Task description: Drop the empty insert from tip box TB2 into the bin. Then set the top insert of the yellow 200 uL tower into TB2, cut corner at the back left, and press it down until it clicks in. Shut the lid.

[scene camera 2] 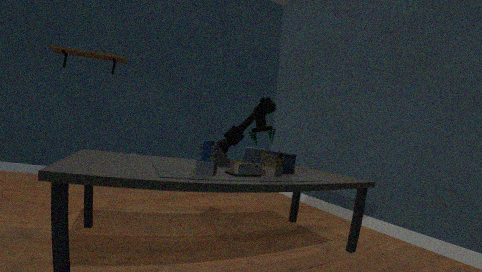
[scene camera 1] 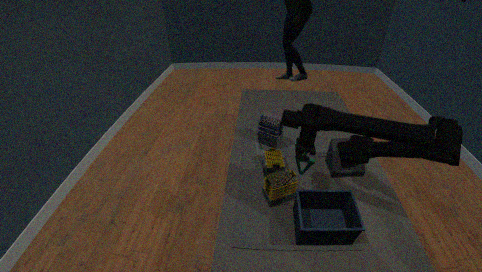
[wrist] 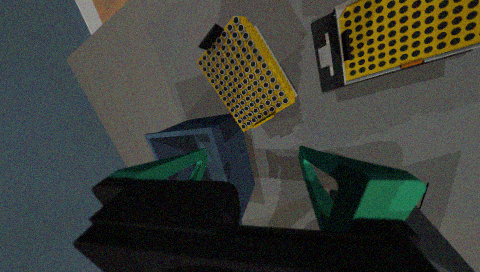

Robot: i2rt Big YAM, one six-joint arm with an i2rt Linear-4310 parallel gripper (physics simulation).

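TB2 (scene camera 1: 274,158) (scene camera 2: 248,169) (wrist: 410,40) stands open, with a yellow insert seated in it; its holes look dark and empty in the wrist view. A pale raised panel, seemingly its lid (scene camera 2: 254,155), stands tilted behind it in scene camera 2. The yellow 200 uL tower (scene camera 1: 280,185) (scene camera 2: 271,160) (wrist: 247,75) stands between TB2 and the bin, its top insert filled with ringed tips. The blue bin (scene camera 1: 328,236) (scene camera 2: 288,164) (wrist: 245,165) is open-topped. My gripper (scene camera 1: 305,162) (scene camera 2: 263,137) (wrist: 250,152) is open and empty, above the table, to the side of the tower and TB2.
A blue and grey tower (scene camera 1: 270,131) (scene camera 2: 208,150) stands on TB2's far side from the bin. The grey arm base (scene camera 1: 345,170) stands to the right in scene camera 1. A person (scene camera 1: 295,40) stands beyond the table. A shelf (scene camera 2: 87,54) hangs on the wall.
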